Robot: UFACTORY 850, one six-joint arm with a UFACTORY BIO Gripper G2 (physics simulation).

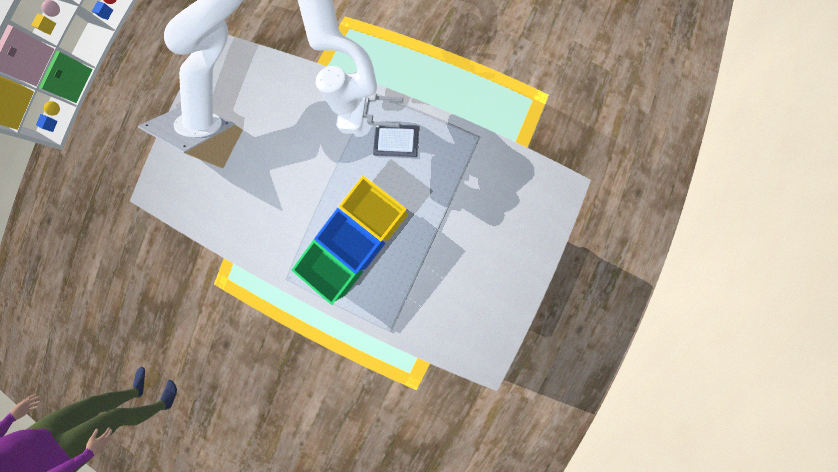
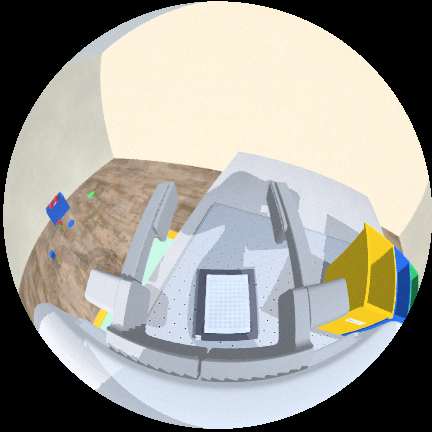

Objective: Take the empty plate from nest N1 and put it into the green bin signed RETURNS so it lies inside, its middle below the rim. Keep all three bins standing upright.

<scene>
In view: the gripper (image 2: 221,188), a yellow bin (image 1: 381,215), a blue bin (image 1: 342,236), a gridded plate (image 1: 389,139) and a green bin (image 1: 317,267).
The yellow bin shows as well in image 2 (image 2: 368,264). The gridded plate also shows in image 2 (image 2: 226,301).
</scene>
